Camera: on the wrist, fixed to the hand. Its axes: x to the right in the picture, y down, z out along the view.
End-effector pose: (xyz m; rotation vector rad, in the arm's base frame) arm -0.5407 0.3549 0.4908 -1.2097 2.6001 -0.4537
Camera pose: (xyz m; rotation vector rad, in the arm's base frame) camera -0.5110 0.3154 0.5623 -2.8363 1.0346 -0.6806
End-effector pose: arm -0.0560 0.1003 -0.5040 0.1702 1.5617 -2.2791
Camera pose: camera -0.0930 0.1665 -0.4617 0.9088 -0.9926 1.8398
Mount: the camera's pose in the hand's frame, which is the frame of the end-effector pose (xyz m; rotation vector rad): 0.0059 -0.0716 -0.0489 0.0985 -0.0715 -1.5490
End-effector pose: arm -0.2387 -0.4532 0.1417 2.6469 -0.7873 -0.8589
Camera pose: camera -0.1754 -0.3943 0.1502 -2.3700 -1.2099 0.8952
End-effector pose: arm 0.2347 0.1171 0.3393 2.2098 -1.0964 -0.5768
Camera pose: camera 0.3077 0.1622 0.3256 2.7708 0.8356 -1.1624
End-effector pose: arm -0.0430 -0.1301 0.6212 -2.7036 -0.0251 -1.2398
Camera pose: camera -0.0819 -0.0676 0.6673 1.8252 1.8547 0.9129
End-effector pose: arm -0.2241 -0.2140 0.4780 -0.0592 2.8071 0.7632
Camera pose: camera -0.2331 -0.3003 0.4822 -1.7833 1.8005 0.1674
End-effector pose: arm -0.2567 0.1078 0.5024 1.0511 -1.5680 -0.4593
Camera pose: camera -0.1843 0.0773 0.4651 2.2158 -0.5239 -1.4300
